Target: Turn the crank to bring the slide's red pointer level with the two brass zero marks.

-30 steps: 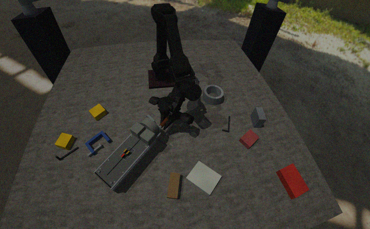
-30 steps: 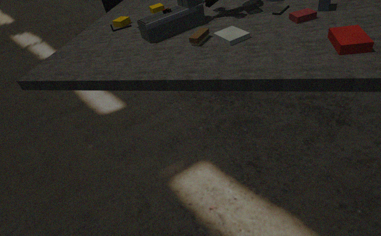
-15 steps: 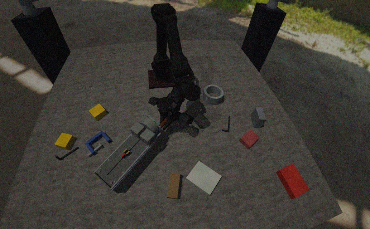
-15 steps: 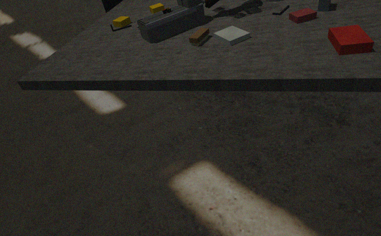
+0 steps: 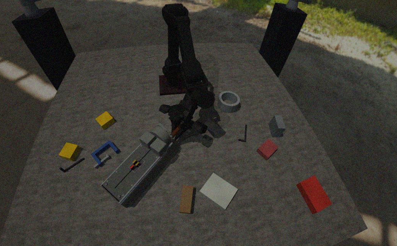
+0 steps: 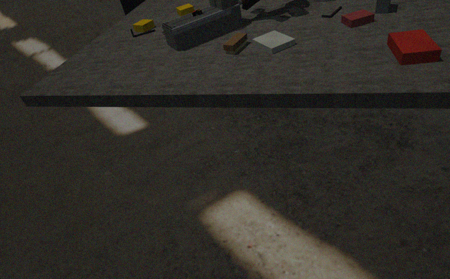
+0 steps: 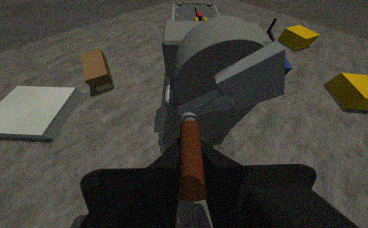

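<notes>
Right now the brown crank handle is 3 cm above my gripper tip, 1 cm to the left of it and 1 cm behind it. From my gripper tip the other things lie so: white plate (20 cm ahead, 14 cm to the left, 3 cm below); then red pointer (14 cm to the right, 12 cm ahead, 4 cm above); then brown block (22 cm ahead, 3 cm to the left, 3 cm below).
</notes>
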